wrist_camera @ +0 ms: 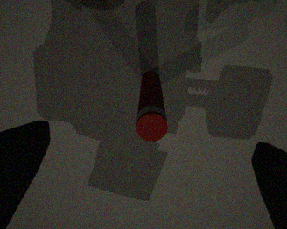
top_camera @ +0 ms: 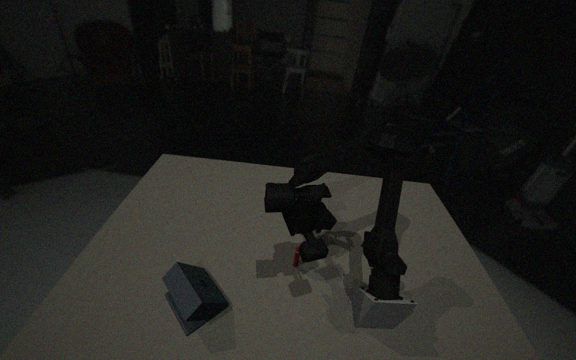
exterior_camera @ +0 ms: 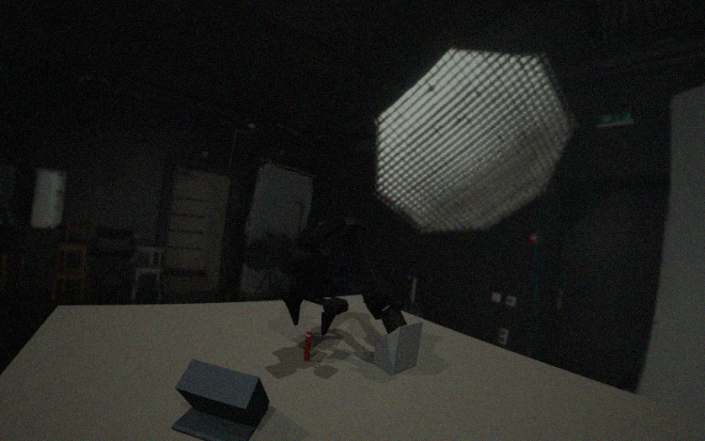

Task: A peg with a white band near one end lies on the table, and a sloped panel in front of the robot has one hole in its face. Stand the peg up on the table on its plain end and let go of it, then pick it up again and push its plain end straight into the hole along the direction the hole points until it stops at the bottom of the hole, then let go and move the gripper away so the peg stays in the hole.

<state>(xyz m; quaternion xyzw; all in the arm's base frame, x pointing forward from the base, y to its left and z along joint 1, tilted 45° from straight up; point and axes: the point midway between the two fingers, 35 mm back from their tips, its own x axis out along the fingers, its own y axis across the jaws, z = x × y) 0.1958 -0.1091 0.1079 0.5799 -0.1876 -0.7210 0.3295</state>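
My gripper tip is 3 cm above the peg. Also, from my gripper tip: sloped panel (27 cm ahead, 10 cm to the left, 4 cm below).
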